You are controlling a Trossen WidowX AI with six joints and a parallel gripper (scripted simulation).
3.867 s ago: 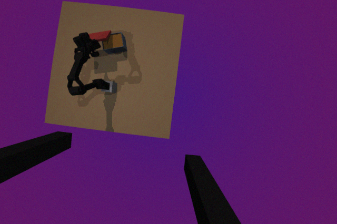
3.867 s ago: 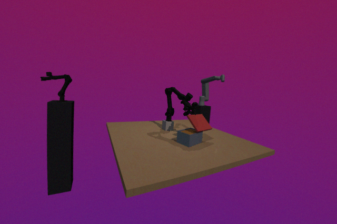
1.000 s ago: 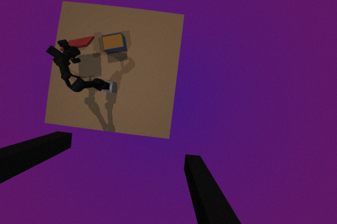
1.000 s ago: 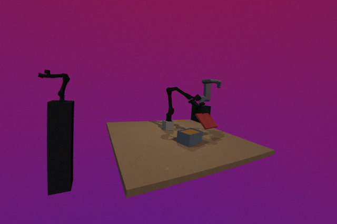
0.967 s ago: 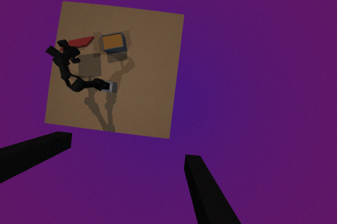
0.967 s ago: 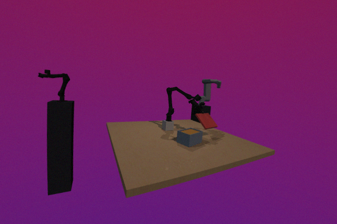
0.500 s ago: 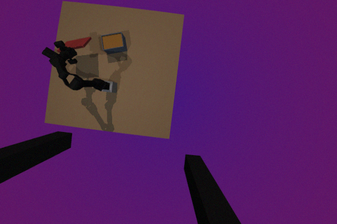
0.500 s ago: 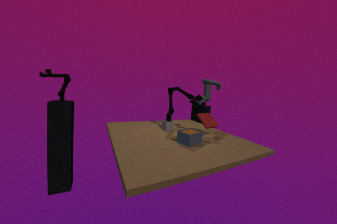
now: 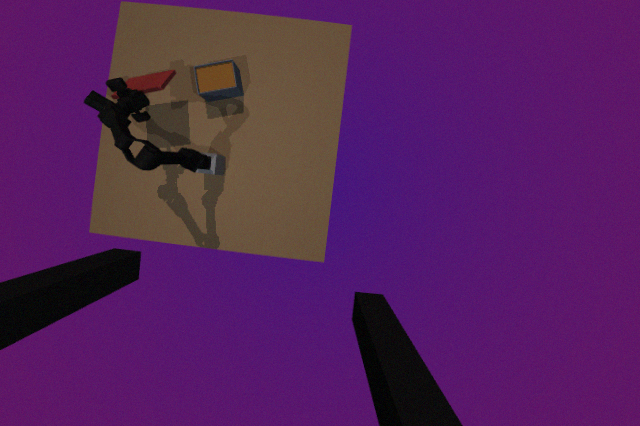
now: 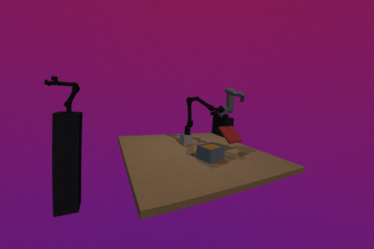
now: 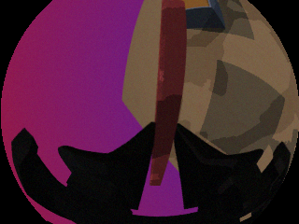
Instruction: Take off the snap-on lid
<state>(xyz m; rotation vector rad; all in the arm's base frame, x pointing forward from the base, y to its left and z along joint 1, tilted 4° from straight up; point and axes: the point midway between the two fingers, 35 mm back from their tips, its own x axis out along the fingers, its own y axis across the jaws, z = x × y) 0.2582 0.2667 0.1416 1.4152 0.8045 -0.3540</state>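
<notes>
Right now my gripper tip is 60 mm short of the red lid, 10 mm to the right of it and 50 mm above it. The rest, counted from my gripper tip: blue-grey storage box 150 mm ahead, 280 mm to the right, 170 mm below.
</notes>
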